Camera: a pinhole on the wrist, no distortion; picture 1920 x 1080 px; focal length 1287.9 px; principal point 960.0 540.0 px. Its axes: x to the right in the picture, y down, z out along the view. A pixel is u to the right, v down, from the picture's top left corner.
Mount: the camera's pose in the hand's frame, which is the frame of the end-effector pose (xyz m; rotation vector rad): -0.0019 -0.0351 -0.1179 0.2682 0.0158 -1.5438
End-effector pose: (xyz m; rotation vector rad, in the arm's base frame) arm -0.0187 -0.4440 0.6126 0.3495 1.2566 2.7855
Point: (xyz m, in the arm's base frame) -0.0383 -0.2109 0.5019
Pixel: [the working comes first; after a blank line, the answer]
In the camera's frame: 0.1630 0.0698 0.2377

1843.1 917.9
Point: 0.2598 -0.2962 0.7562
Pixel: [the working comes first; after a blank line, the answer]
In the camera's frame: -0.1279 -0.1558 0.3968

544.8 34.3
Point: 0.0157 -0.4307 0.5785
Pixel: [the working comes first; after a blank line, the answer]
In the camera's frame: -0.0233 -0.0168 0.1157

700.2 353.2
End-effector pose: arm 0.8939 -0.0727 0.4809 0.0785 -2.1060 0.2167
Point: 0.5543 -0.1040 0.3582
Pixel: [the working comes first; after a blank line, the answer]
In the camera's frame: -0.1487 0.1477 0.4344

519.2 977.8
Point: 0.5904 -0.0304 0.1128
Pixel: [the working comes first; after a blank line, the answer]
In the camera's frame: -0.2660 -0.0622 0.5299

313.5 388.8
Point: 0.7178 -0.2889 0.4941
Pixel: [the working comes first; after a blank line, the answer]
In the camera's frame: 0.1009 0.1442 0.3035

outside the picture
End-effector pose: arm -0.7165 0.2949 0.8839 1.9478 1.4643 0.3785
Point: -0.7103 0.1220 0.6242
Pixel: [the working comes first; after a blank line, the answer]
In the camera's frame: 0.0328 -0.0557 0.3971

1066.3 359.2
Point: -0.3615 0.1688 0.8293
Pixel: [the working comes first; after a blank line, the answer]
In the camera's frame: -0.3486 0.0771 0.3440

outside the picture
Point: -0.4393 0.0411 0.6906
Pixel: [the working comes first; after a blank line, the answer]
In the camera's frame: -0.2434 -0.0288 0.4830

310.9 463.1
